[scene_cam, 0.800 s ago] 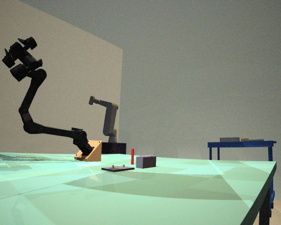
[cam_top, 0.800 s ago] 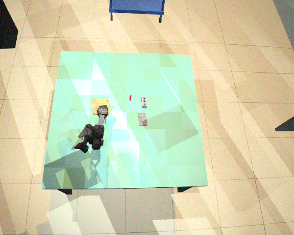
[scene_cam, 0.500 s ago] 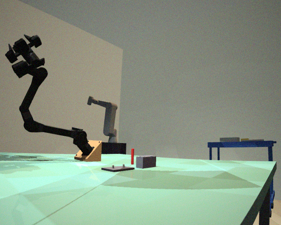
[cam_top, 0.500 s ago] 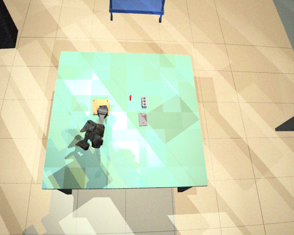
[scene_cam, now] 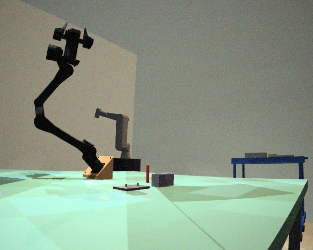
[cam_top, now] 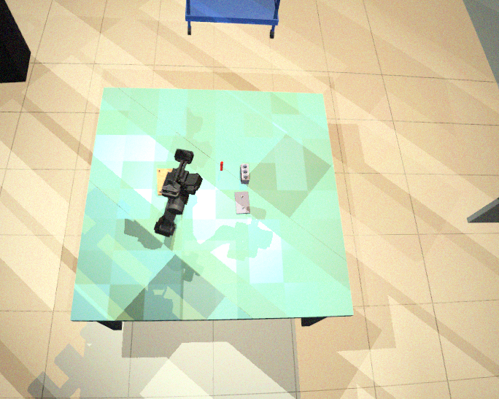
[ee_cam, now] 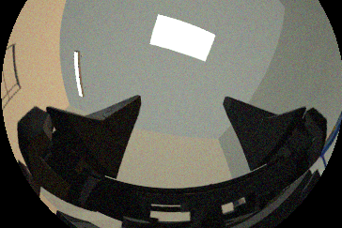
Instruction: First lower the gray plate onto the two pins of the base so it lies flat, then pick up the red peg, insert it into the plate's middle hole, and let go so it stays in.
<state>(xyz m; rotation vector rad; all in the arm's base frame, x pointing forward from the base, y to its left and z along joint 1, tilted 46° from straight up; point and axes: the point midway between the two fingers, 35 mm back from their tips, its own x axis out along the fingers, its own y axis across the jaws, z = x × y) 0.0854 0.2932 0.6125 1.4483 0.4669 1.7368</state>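
My gripper tip is 330 mm short of the gray plate, 290 mm to the right of it and 690 mm above it. Round my gripper tip: red peg: 210 mm ahead, 340 mm to the left, 690 mm below; base: 300 mm ahead, 140 mm to the left, 720 mm below.
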